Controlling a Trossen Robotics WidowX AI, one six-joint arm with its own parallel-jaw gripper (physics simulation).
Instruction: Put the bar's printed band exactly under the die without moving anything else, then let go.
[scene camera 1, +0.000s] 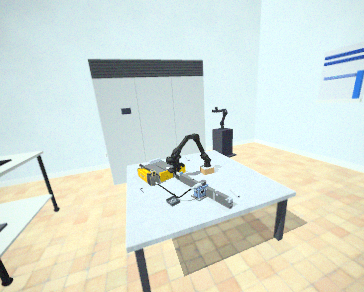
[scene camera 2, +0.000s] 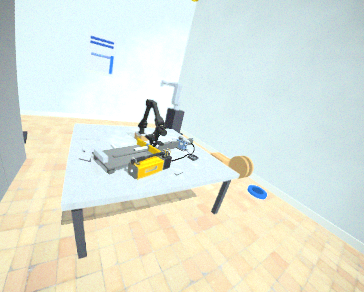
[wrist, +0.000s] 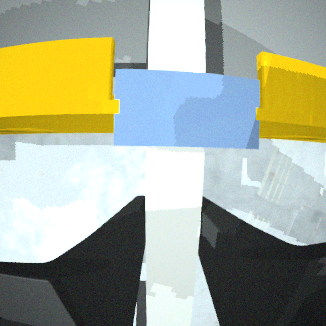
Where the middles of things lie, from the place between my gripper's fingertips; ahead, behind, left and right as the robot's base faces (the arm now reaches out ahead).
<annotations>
My gripper is now 260 mm short of the yellow and black unit (scene camera 2: 144, 166), 160 mm to the left of it and 20 mm below it.
</annotations>
